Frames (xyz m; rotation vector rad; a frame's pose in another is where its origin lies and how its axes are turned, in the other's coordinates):
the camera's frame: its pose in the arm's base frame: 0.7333 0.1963 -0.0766 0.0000 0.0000 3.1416
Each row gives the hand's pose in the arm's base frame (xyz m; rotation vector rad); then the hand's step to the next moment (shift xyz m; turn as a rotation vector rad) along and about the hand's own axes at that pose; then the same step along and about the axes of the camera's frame.
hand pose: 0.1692 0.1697 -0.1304 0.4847 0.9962 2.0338
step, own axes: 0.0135 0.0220 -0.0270 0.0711 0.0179 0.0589
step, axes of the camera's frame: 0.0359 0.0103 0.0006 0.0150 -0.0783 0.0498
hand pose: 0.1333 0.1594 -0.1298 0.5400 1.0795 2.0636
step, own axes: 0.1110 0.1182 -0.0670 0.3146 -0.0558 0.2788
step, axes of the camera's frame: 0.1633 -0.0054 0.0638 -0.0008 -0.4071 0.1188
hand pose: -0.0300 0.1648 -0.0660 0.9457 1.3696 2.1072
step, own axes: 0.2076 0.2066 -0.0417 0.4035 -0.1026 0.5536
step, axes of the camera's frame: 0.1698 -0.0339 0.2399 -0.1481 -0.6531 0.1771
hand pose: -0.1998 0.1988 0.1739 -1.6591 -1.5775 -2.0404
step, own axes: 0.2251 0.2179 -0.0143 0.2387 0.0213 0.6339
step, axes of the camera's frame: -0.0294 -0.0014 0.3122 -0.3457 -0.5698 0.1228
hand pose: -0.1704 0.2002 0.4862 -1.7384 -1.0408 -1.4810
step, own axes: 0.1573 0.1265 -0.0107 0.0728 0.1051 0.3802
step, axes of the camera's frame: -0.1139 0.0451 0.1608 -0.2832 -0.2839 0.0075
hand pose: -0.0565 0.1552 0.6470 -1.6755 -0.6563 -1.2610
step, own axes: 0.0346 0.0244 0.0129 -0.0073 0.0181 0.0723
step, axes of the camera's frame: -0.0376 0.0030 0.0231 -0.0452 -0.0570 -0.0177
